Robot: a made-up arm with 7 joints.
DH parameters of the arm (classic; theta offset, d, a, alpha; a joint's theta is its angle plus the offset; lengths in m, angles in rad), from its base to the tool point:
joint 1: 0 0.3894 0 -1.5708
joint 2: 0 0 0 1.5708
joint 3: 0 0.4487 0.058 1.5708
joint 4: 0 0 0.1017 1.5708
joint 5: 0 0.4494 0 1.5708
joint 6: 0 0 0.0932 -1.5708
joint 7: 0 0.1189 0 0
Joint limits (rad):
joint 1: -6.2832..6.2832
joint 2: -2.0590..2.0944
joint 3: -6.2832..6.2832
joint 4: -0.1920..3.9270
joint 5: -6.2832..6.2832
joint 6: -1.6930..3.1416
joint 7: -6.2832..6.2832
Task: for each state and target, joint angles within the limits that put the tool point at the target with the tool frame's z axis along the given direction. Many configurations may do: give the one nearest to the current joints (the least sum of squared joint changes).
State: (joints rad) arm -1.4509 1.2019 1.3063 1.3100 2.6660 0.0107 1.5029
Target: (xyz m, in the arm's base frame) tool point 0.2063 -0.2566 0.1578 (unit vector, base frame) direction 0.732 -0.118 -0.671
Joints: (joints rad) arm -2.0857 0.9144 0.8993 0.4905 2.8032 0.4337 1.5029
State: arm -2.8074 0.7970 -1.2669 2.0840 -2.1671 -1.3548 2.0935
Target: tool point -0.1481 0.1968 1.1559 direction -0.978 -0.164 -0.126
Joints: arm -2.8519 -0.1023 -1.3663 2.4093 -1.9675 -1.5276 2.0935
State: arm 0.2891 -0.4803 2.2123 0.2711 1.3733 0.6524 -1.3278
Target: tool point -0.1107 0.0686 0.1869 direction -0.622 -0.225 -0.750
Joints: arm 0.1388 -0.4728 2.4053 -0.0339 2.2676 1.2102 -1.3278
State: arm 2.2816 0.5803 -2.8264 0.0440 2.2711 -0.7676 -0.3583
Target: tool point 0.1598 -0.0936 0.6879 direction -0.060 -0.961 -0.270
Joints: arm 2.2668 0.7529 -2.5633 0.5704 2.1115 -1.0241 -0.3583
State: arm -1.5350 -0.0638 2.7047 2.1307 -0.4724 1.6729 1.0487
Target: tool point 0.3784 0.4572 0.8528 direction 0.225 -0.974 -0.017
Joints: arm -1.4676 -0.2659 2.4433 1.6809 -1.2900 2.3144 1.0487
